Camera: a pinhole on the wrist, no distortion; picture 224 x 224 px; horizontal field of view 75.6 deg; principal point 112.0 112.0 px. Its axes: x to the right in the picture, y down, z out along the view. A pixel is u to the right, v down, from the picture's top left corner.
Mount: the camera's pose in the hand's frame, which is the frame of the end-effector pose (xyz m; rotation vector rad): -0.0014 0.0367 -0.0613 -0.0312 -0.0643 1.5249
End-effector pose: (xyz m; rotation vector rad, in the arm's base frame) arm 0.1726 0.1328 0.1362 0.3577 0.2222 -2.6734
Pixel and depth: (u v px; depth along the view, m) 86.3 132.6 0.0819
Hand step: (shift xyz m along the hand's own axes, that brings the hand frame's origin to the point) -0.0187 0.0211 0.0194
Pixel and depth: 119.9 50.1 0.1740
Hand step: 0.0627 0.0393 0.1171
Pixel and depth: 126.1 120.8 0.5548
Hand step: -0.0669 0.0814 0.4915
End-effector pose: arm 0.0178 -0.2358 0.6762 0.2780 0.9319 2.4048
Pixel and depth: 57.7 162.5 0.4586
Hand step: -0.1973 -0.1373 0.3827
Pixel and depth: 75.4 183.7 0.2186
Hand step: -0.1256 -0.0180 0.1490
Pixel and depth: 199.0 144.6 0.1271
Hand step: -0.0344 0.1120 0.0655
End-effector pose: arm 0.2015 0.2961 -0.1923 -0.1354 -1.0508 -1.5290
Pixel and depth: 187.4 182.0 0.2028
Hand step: -0.1072 0.1430 0.1375
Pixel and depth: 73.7 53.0 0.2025
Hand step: 0.0662 -0.0248 0.1446
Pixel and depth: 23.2 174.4 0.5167
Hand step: -0.2701 -0.2807 0.4336
